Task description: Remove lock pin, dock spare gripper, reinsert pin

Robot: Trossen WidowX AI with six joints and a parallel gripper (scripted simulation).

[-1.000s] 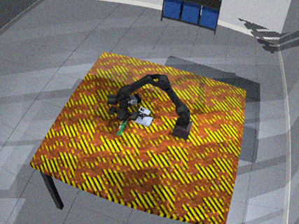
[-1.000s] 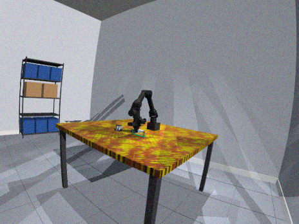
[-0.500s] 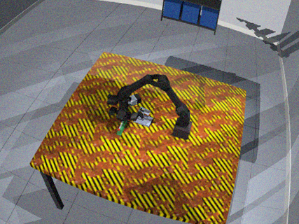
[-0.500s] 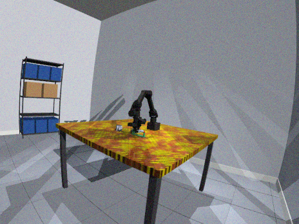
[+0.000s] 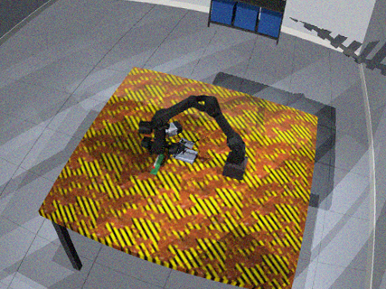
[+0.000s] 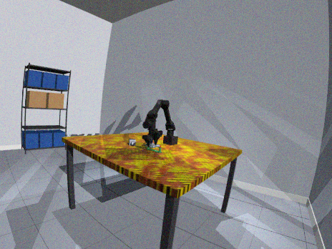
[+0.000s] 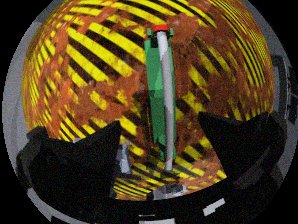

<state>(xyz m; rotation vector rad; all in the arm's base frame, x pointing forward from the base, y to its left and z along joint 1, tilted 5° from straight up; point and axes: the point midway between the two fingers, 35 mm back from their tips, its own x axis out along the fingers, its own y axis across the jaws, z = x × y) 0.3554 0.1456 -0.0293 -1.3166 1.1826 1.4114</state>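
My gripper tip is 2 cm to the right of the green cradle and 1 cm above it. From my gripper tip the other things lie so: spare gripper 5 cm ahead, 21 cm to the right, 1 cm below; grey mount 9 cm behind, 10 cm to the right, 2 cm above.
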